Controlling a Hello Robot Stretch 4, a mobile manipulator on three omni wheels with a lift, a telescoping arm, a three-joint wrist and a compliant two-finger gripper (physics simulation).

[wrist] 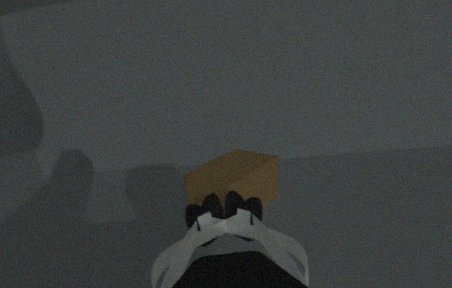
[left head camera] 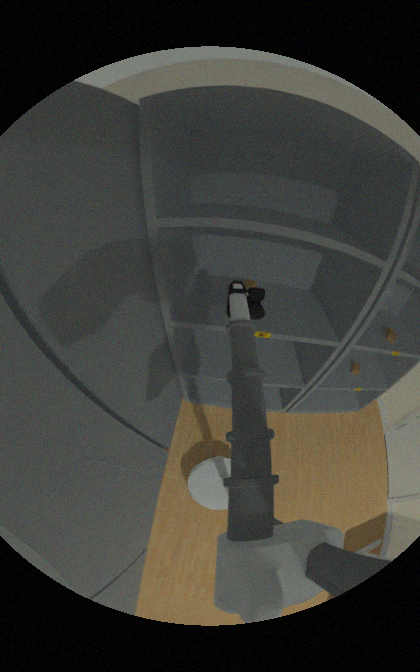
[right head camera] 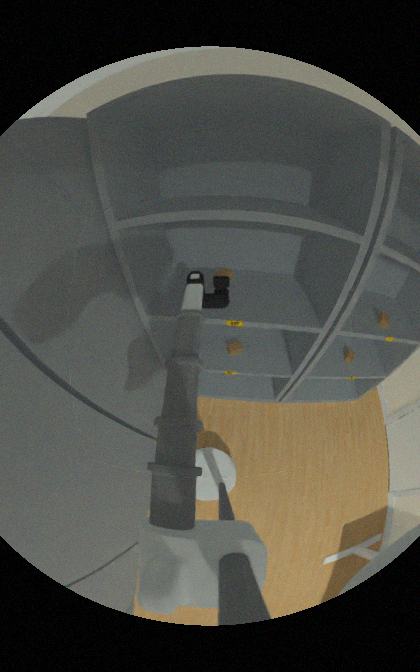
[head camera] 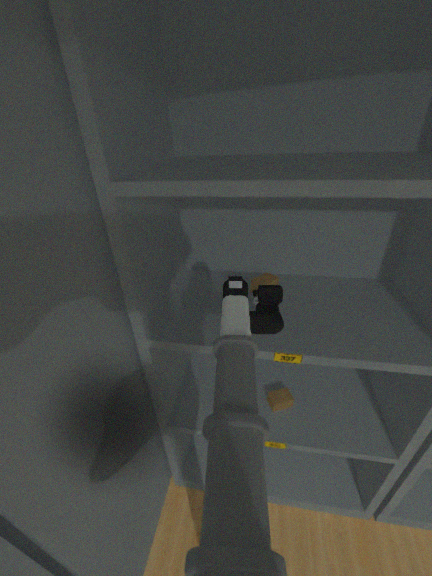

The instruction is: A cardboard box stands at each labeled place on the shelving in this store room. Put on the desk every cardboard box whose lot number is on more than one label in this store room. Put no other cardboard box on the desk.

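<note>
A brown cardboard box stands on the shelf above a yellow label that seems to read 337. My gripper is shut, its dark fingertips side by side in front of the box, whose sides spread past them. Whether they touch it, I cannot tell. In the head views the fingers are mostly hidden. A second box lies one shelf lower, above a label too blurred to read. No desk shows.
The bay has a side wall close on the left and an upper shelf edge above the arm. Two more boxes, an upper and a lower, stand in the right-hand bay behind a divider.
</note>
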